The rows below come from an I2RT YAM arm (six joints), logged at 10 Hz.
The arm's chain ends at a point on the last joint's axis. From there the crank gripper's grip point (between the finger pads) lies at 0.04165 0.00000 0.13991 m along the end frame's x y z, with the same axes.
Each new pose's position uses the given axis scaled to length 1; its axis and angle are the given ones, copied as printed.
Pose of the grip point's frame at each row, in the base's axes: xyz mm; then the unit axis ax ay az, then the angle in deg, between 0 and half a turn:
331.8 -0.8 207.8 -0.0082 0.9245 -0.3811 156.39
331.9 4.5 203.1 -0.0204 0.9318 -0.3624 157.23
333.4 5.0 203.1 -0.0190 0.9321 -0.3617 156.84
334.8 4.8 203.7 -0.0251 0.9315 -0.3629 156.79
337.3 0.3 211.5 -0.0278 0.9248 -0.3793 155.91
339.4 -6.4 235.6 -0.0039 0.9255 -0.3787 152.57
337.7 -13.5 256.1 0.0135 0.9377 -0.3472 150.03
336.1 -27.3 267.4 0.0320 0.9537 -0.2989 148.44
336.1 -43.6 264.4 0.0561 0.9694 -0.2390 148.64
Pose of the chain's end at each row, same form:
317.3 100.2 312.2 -0.0082 0.9245 -0.3811 156.39
317.8 101.6 311.2 -0.0204 0.9318 -0.3624 157.23
318.5 101.8 311.3 -0.0190 0.9321 -0.3617 156.84
319.2 102.0 311.5 -0.0251 0.9315 -0.3629 156.79
319.6 101.1 315.6 -0.0278 0.9248 -0.3793 155.91
316.3 93.5 339.5 -0.0039 0.9255 -0.3787 152.57
309.5 78.7 365.7 0.0135 0.9377 -0.3472 150.03
304.1 53.1 385.0 0.0320 0.9537 -0.2989 148.44
304.3 21.6 391.1 0.0561 0.9694 -0.2390 148.64

